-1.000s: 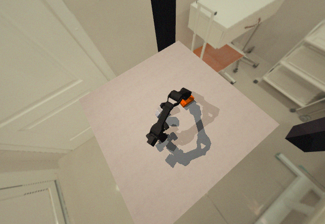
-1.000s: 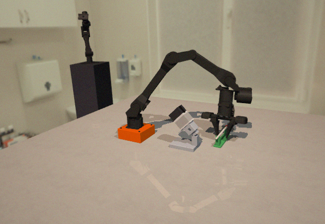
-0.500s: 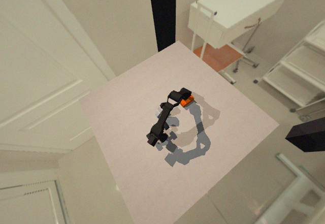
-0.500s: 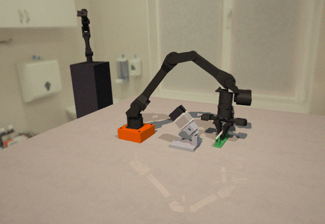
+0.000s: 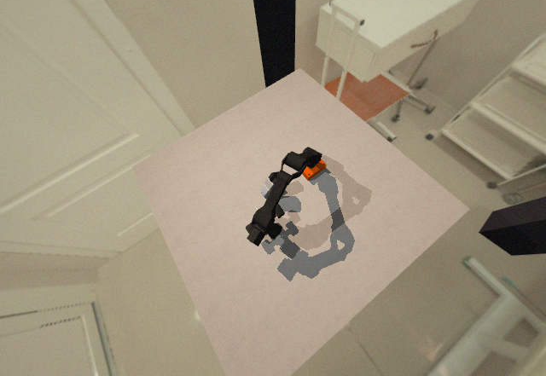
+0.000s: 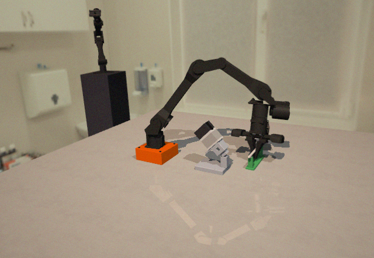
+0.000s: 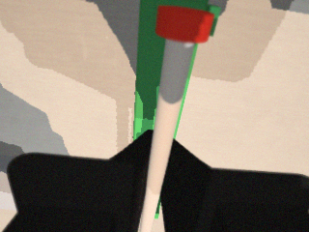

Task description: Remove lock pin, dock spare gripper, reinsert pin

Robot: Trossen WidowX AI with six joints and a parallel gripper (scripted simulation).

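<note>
The green stand is 1 cm to the left of my gripper tip. The rest, counted from my gripper tip: grey mount (12 cm behind, 8 cm to the right, 3 cm above); spare gripper (14 cm behind, 8 cm to the right, 10 cm above).
</note>
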